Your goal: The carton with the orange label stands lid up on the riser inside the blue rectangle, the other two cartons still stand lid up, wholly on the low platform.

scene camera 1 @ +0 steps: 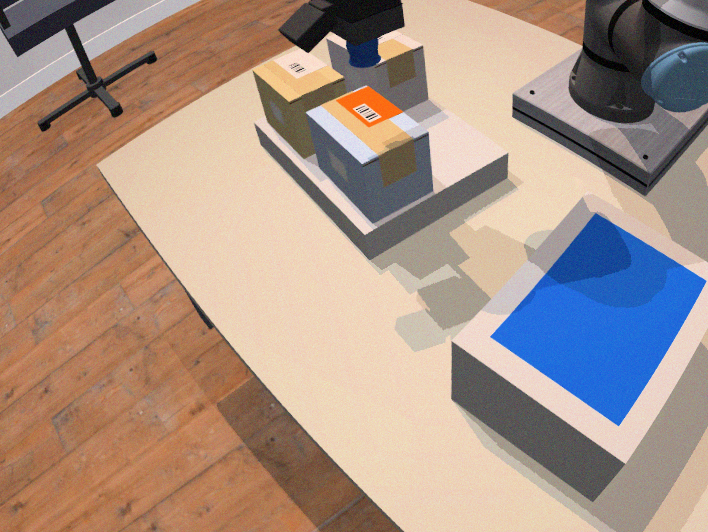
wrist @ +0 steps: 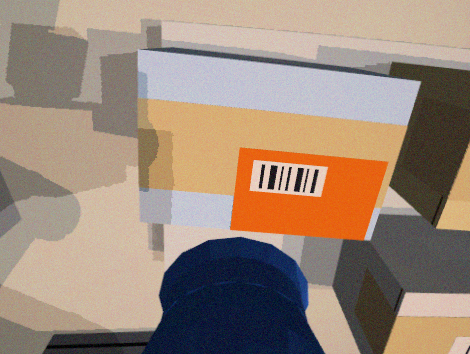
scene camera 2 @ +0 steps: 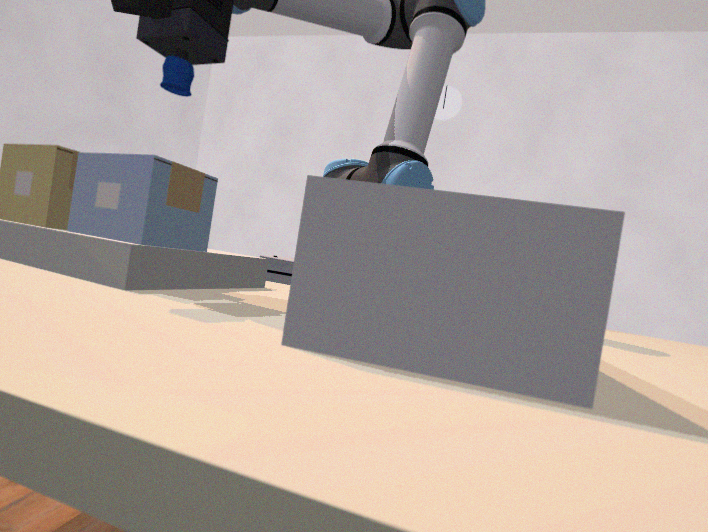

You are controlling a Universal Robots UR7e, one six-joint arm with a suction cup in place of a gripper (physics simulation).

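Places are measured from the arm's base along level axes (x ahead, y left, z up), in centimetres.
Where they show: hand at its tool point: (scene camera 1: pixel 364 59) (wrist: pixel 234 301) (scene camera 2: pixel 175 89); arm's base at its link origin: (scene camera 1: pixel 611 95).
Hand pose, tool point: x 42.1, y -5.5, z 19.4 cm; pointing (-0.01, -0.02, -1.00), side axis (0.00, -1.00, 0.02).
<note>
Things, the pixels of their top centre, and the offset from my tool point.
- blue-grey carton with the orange label, top centre: (wrist: pixel 269 157) (scene camera 1: pixel 364 120) (scene camera 2: pixel 150 165) dx +0.3, dy -2.0, dz -9.8 cm
- olive carton at its top centre: (scene camera 1: pixel 295 72) (scene camera 2: pixel 65 154) dx +1.2, dy -18.3, dz -9.2 cm
- grey carton at its top centre: (scene camera 1: pixel 373 40) dx -12.1, dy -18.3, dz -9.3 cm
- blue rectangle at its top centre: (scene camera 1: pixel 609 307) dx -3.7, dy +34.4, dz -12.4 cm
- riser at its top centre: (scene camera 1: pixel 609 307) (scene camera 2: pixel 441 219) dx -3.7, dy +34.4, dz -12.4 cm
The blue-grey carton with the orange label (scene camera 1: pixel 343 165) (scene camera 2: pixel 108 177) (wrist: pixel 280 105) stands lid up on the low platform (scene camera 1: pixel 469 143) (scene camera 2: pixel 194 274) (wrist: pixel 225 35), at its near side. The olive carton (scene camera 1: pixel 286 114) (scene camera 2: pixel 25 188) (wrist: pixel 430 125) and the grey carton (scene camera 1: pixel 403 91) (wrist: pixel 415 265) also stand lid up on it. My blue suction cup (scene camera 1: pixel 364 61) (scene camera 2: pixel 176 91) (wrist: pixel 235 250) is open and holds nothing. It hangs above carton height, beside the orange label in the wrist view. The blue rectangle (scene camera 1: pixel 600 343) lies on the riser (scene camera 1: pixel 526 429) (scene camera 2: pixel 446 297) with no carton on it.
The robot's base plate (scene camera 1: pixel 606 148) lies behind the riser, to the right of the platform in scene camera 1. The table edge runs along the left. A dark stand (scene camera 1: pixel 94 85) is on the floor beyond the table.
</note>
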